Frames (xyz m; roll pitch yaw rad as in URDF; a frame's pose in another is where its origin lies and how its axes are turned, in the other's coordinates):
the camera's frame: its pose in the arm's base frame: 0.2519 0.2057 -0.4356 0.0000 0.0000 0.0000
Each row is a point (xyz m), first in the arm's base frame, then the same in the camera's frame.
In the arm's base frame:
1: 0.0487 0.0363 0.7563
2: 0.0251 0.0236 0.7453
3: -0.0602 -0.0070 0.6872
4: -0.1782 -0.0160 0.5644
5: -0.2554 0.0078 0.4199
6: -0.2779 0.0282 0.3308
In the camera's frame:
1: -0.2032 -0.1694 1.1919
2: -0.2268 -0.1821 1.1809
3: -0.3121 -0.2127 1.1228
4: -0.4301 -0.2217 1.0000
5: -0.5073 -0.1979 0.8555
6: -0.5298 -0.1775 0.7664

